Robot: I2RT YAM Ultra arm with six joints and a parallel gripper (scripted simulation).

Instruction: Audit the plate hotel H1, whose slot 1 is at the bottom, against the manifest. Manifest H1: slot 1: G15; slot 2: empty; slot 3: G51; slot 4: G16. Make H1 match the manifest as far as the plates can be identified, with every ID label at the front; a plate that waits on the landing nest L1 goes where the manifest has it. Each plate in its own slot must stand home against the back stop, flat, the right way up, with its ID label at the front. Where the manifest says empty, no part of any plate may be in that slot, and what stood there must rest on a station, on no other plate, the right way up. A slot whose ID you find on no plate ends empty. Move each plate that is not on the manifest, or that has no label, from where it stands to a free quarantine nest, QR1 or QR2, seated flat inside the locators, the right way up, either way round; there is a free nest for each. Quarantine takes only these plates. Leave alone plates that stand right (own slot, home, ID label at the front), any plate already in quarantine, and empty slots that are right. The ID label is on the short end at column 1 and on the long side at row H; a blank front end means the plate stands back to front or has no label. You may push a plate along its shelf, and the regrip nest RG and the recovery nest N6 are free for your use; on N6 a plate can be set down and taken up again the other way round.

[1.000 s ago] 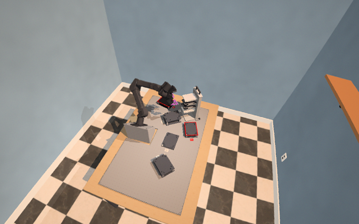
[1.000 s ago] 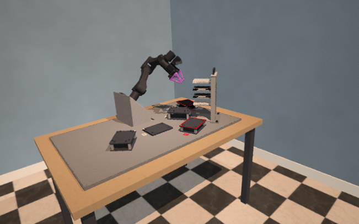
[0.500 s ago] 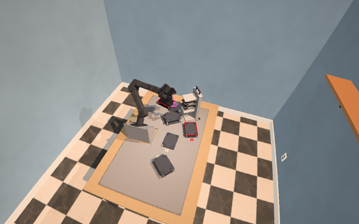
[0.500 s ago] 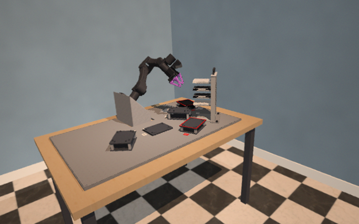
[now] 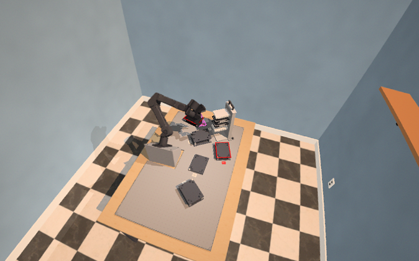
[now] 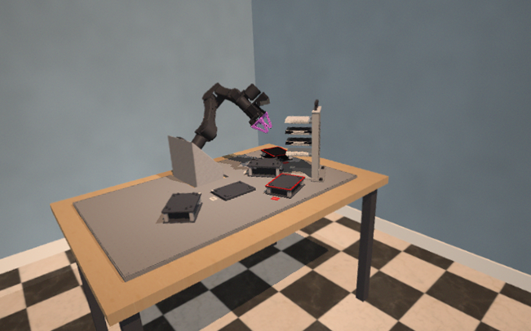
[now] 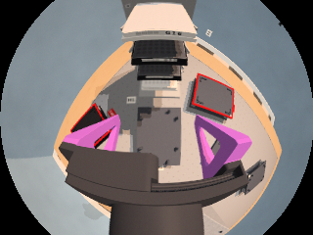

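Right now my hand is 120 mm short of the white plate, 110 mm above it and 100 mm to the right of it.
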